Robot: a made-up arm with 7 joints.
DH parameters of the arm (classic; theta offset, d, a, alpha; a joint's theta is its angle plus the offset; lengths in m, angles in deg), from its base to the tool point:
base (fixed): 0 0.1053 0 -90
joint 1: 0 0.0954 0.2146 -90
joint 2: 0 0.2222 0.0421 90
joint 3: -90 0.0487 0.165 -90
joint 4: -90 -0.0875 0.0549 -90
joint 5: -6.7 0 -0.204 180
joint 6: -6.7 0.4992 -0.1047 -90
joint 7: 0 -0.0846 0.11 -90
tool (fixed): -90 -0.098 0 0
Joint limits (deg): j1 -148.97..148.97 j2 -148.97..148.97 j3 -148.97..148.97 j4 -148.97..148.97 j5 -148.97..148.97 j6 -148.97..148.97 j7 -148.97..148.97
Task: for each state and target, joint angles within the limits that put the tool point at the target. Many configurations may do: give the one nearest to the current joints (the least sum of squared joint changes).
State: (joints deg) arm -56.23 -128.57 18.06 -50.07 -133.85 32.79 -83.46
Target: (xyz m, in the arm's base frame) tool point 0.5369 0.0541 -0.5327
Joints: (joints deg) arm -25.95 -126.98 -1.89 -35.92 -145.87 36.85 -86.31
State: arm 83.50 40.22 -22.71 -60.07 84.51 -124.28 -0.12
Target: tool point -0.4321 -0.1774 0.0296
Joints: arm 56.37 85.91 -3.41 -54.36 80.33 -129.00 8.53
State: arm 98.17 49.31 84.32 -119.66 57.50 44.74 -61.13
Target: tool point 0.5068 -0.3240 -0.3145
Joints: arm 87.91 40.90 35.30 -140.19 40.62 51.23 -66.55
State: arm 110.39 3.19 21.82 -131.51 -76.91 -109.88 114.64
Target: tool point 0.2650 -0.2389 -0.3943
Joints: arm 87.05 25.35 73.94 -135.99 -68.97 -109.93 93.07
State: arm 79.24 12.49 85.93 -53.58 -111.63 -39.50 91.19
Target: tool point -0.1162 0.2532 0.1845
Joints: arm 82.94 21.74 67.69 -36.09 -122.75 -39.27 86.34
